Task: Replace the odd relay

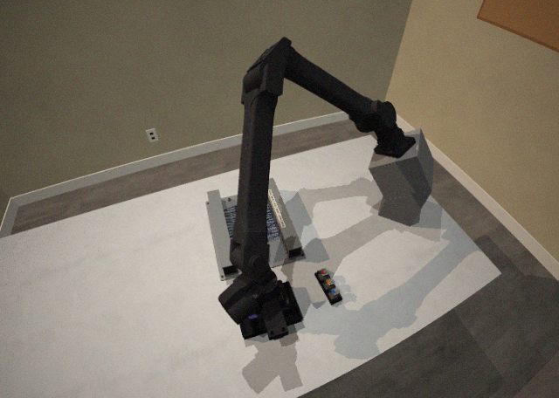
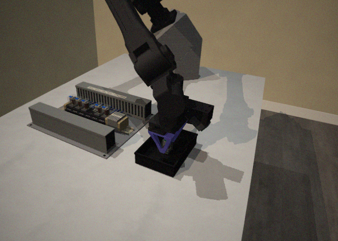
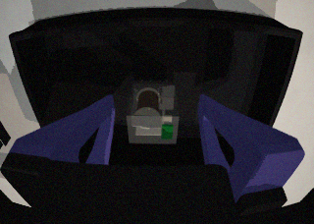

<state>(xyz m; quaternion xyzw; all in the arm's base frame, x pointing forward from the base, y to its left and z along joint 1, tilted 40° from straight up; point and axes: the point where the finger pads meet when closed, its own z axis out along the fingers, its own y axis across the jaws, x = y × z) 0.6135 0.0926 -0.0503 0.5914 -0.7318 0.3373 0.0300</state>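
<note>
The black tray is 10 mm below my hand.
</note>
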